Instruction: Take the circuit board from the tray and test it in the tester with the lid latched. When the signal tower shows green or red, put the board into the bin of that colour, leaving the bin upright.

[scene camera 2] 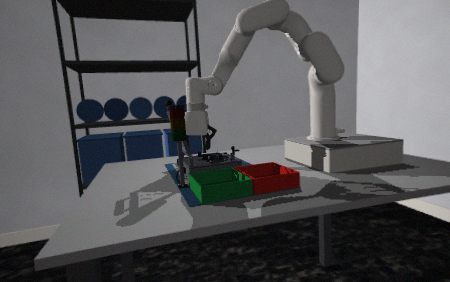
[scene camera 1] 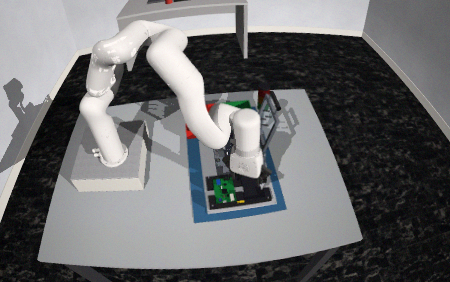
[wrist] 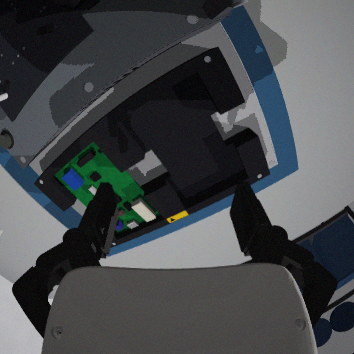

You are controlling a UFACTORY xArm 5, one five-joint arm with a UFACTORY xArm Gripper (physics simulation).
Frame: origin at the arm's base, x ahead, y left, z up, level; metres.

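Seen in the pictures: gripper, between the fingertips: (scene camera 2: 197,149) (scene camera 1: 246,180) (wrist: 174,197); arm's base, origin of its link: (scene camera 2: 323,138) (scene camera 1: 114,155).
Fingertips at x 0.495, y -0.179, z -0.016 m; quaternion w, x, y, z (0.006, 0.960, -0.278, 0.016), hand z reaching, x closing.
Pixels of each thing's top centre, then the offset from my fingertips to it. "spot": a spot on its surface instead. Level surfaces: height alone.
- green circuit board, centre of its top: (wrist: 105,199) (scene camera 1: 224,189) dx -0.078, dy +0.004, dz -0.043 m
- black tray, a spot on its surface: (wrist: 227,90) spot: dx +0.072, dy +0.034, dz -0.043 m
- grey tester, a spot on its surface: (scene camera 2: 200,164) spot: dx +0.050, dy +0.247, dz -0.011 m
- signal tower, a spot on its surface: (scene camera 2: 177,122) spot: dx +0.123, dy +0.293, dz +0.136 m
- green bin, centre of its top: (scene camera 2: 218,176) (scene camera 1: 236,112) dx +0.029, dy +0.372, dz -0.024 m
- red bin, centre of its top: (scene camera 2: 264,169) (scene camera 1: 201,116) dx -0.121, dy +0.373, dz -0.024 m
- blue mat, height of its surface: dz -0.069 m
The green circuit board (scene camera 1: 224,189) (wrist: 131,184) lies in the left pocket of the black tray (scene camera 1: 257,198) (wrist: 227,90); the other pocket is empty. My gripper (scene camera 2: 206,143) (wrist: 174,197) is open and empty above the tray; in the wrist view one finger overlaps the board and the other is over the tray's far end. The grey tester (scene camera 2: 200,164) is behind the tray, its lid (scene camera 1: 273,131) raised. The signal tower (scene camera 1: 264,93) (scene camera 2: 177,122) shows no clearly lit lamp. The green bin (scene camera 1: 242,104) (scene camera 2: 225,192) and red bin (scene camera 1: 191,131) (scene camera 2: 275,185) stand upright, side by side.
A blue mat (scene camera 1: 197,200) (wrist: 287,145) lies under the tray and tester. The raised lid and the tower stand close to my wrist on the side away from my base (scene camera 1: 110,182) (scene camera 2: 360,157). My arm partly covers the bins and tester in scene camera 1.
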